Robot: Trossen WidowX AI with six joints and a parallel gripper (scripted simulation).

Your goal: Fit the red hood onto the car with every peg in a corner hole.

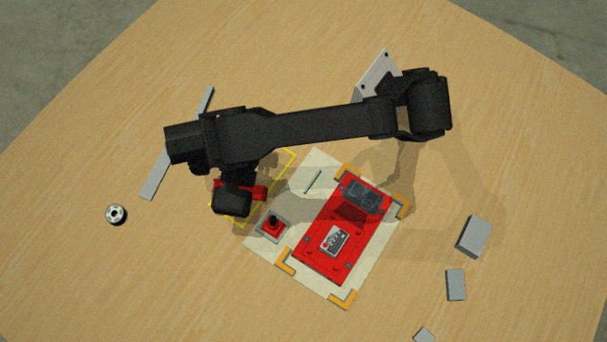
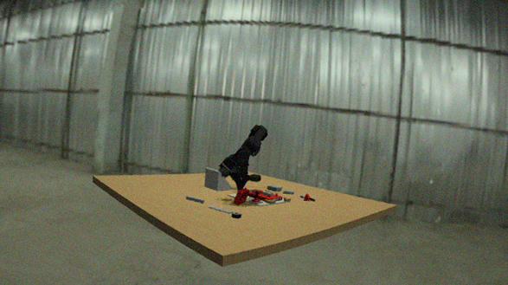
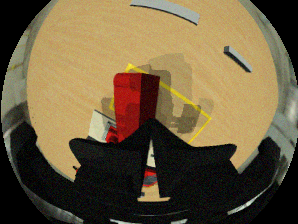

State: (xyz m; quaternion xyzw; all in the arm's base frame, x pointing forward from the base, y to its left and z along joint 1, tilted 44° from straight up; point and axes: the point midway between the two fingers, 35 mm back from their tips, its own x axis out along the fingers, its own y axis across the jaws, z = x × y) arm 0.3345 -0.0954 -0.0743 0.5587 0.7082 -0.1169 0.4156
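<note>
My gripper tip is 10 mm short of the red hood and 10 mm above it. Round my gripper tip: grey engine block 200 mm to the left, 30 mm below, 10 mm behind.
</note>
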